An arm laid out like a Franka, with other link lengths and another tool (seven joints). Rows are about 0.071 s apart.
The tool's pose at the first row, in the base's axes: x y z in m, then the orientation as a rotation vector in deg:
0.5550, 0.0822, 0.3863, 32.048, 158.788, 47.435
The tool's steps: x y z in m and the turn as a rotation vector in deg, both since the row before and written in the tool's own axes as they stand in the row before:
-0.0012, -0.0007, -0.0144, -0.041, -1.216, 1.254
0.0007, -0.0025, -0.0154, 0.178, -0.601, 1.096
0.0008, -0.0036, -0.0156, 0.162, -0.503, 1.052
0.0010, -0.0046, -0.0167, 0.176, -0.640, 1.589
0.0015, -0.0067, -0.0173, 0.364, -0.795, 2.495
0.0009, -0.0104, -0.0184, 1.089, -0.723, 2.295
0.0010, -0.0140, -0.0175, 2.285, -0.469, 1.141
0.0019, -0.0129, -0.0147, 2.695, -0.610, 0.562
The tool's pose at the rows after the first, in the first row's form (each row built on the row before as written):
0.5517, 0.0742, 0.3979, 34.141, 157.589, 47.137
0.5455, 0.0652, 0.4091, 35.881, 157.060, 46.828
0.5386, 0.0555, 0.4199, 37.525, 156.598, 46.578
0.5307, 0.0448, 0.4310, 39.957, 155.940, 46.348
0.5211, 0.0327, 0.4414, 43.730, 155.080, 45.971
0.5097, 0.0175, 0.4508, 47.347, 154.677, 44.631
0.4965, 0.0008, 0.4578, 49.544, 155.388, 41.629
0.4838, -0.0130, 0.4637, 51.013, 156.279, 37.854

